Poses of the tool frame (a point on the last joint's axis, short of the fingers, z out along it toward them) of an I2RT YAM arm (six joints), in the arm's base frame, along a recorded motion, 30 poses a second.
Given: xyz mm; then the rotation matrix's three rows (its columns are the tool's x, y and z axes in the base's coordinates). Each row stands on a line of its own.
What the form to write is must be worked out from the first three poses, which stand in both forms.
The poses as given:
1:
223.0 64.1 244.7
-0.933 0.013 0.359
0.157 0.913 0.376
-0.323 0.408 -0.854
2:
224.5 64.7 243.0
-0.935 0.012 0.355
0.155 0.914 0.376
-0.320 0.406 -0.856
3:
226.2 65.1 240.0
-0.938 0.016 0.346
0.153 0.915 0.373
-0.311 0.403 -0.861
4:
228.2 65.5 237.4
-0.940 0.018 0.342
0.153 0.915 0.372
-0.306 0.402 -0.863
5:
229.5 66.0 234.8
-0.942 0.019 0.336
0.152 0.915 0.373
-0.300 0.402 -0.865
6:
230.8 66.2 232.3
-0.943 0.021 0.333
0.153 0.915 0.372
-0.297 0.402 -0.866
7:
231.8 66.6 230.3
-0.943 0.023 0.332
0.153 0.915 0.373
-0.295 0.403 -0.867
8:
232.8 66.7 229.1
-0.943 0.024 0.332
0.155 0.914 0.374
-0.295 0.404 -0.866
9:
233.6 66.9 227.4
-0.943 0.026 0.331
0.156 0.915 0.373
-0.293 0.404 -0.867
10:
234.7 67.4 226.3
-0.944 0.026 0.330
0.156 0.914 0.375
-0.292 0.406 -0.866
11:
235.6 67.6 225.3
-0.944 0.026 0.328
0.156 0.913 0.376
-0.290 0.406 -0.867
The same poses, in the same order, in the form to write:
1: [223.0 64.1 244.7 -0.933 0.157 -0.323 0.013 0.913 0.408]
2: [224.5 64.7 243.0 -0.935 0.155 -0.320 0.012 0.914 0.406]
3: [226.2 65.1 240.0 -0.938 0.153 -0.311 0.016 0.915 0.403]
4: [228.2 65.5 237.4 -0.940 0.153 -0.306 0.018 0.915 0.402]
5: [229.5 66.0 234.8 -0.942 0.152 -0.300 0.019 0.915 0.402]
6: [230.8 66.2 232.3 -0.943 0.153 -0.297 0.021 0.915 0.402]
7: [231.8 66.6 230.3 -0.943 0.153 -0.295 0.023 0.915 0.403]
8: [232.8 66.7 229.1 -0.943 0.155 -0.295 0.024 0.914 0.404]
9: [233.6 66.9 227.4 -0.943 0.156 -0.293 0.026 0.915 0.404]
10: [234.7 67.4 226.3 -0.944 0.156 -0.292 0.026 0.914 0.406]
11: [235.6 67.6 225.3 -0.944 0.156 -0.290 0.026 0.913 0.406]
